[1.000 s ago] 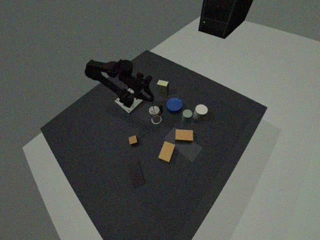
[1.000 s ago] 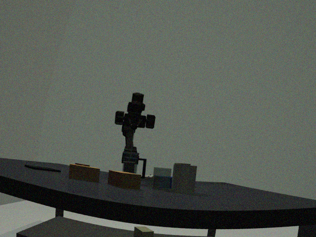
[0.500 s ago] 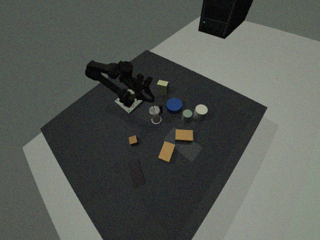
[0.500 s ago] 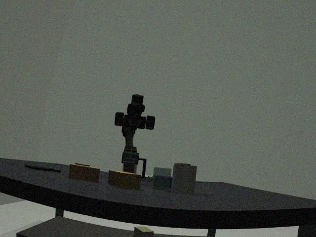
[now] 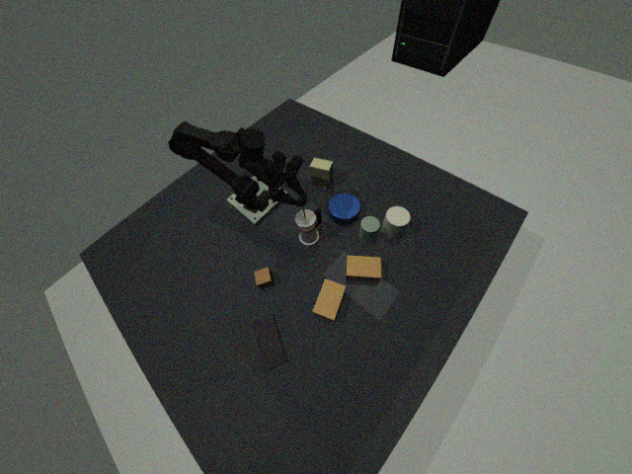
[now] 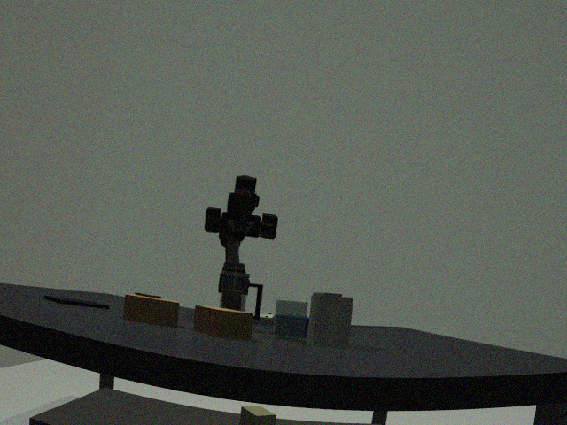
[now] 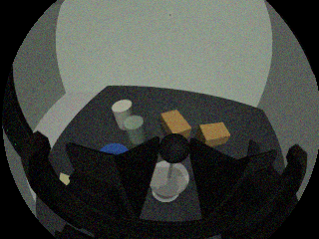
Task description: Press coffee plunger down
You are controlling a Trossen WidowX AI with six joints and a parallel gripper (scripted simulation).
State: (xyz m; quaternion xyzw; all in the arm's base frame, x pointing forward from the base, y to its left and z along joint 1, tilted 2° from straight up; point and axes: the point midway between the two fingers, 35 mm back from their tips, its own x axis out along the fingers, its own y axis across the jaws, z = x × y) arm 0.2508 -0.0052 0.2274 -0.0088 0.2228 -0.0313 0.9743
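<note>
The coffee press lies 10 mm behind my gripper tip, 20 mm to the left of it and 120 mm below it. Also, from my gripper tip: blue cylinder (60 mm ahead, 160 mm to the left, 210 mm below); then white cylinder (250 mm ahead, 170 mm to the left, 180 mm below); then green cylinder (180 mm ahead, 110 mm to the left, 190 mm below).
</note>
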